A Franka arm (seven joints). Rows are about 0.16 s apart.
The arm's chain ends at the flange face. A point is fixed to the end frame.
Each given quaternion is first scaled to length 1.
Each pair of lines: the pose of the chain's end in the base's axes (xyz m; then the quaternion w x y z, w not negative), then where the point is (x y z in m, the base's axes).
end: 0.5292 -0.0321 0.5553 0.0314 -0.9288 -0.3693 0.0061
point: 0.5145 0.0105 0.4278
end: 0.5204 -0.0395 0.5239 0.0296 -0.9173 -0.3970 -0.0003
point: 0.5050 0.0025 0.3963
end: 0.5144 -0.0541 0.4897 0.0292 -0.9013 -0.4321 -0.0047
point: 0.4972 -0.0129 0.3621
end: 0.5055 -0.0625 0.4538 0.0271 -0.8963 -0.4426 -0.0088
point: 0.4886 -0.0217 0.3260
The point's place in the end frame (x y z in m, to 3 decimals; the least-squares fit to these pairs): 0.017 -0.033 0.130
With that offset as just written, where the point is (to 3 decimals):
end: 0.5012 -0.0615 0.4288 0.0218 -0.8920 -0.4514 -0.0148
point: 0.486 -0.022 0.301
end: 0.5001 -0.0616 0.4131 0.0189 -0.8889 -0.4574 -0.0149
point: 0.484 -0.022 0.285
